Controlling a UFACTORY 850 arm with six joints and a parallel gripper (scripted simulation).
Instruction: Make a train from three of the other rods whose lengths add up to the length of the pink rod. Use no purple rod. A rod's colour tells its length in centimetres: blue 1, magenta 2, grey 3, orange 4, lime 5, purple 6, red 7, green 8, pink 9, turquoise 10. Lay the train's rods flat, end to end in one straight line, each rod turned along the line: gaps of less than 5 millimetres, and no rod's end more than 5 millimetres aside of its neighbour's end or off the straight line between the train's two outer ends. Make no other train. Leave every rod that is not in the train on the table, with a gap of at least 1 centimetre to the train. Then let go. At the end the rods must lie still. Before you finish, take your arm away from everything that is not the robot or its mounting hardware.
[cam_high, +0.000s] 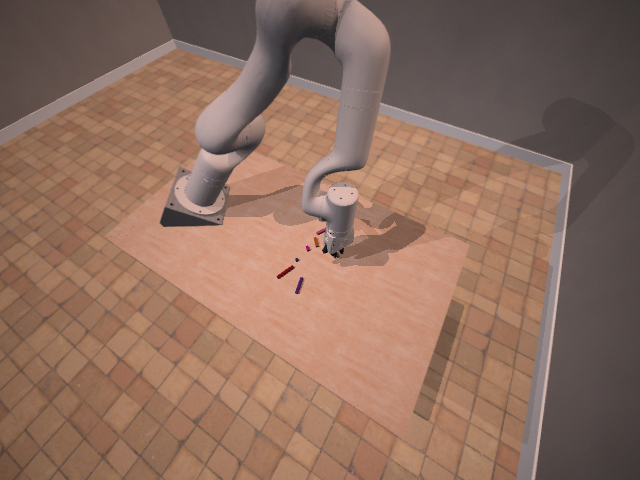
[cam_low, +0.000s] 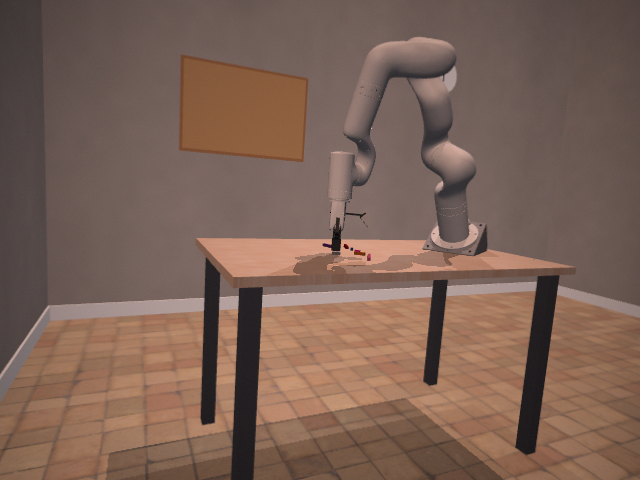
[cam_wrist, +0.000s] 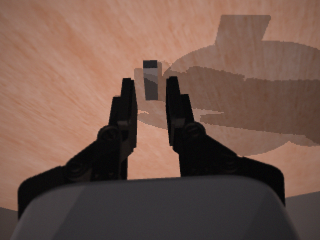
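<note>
My hand is 30 mm above the grey rod. Also, from my hand: pink rod: 100 mm behind, 70 mm to the left, 30 mm below; then magenta rod: 100 mm behind, 50 mm to the right, 30 mm below; then orange rod: 90 mm behind, 30 mm below, 10 mm to the right.
</note>
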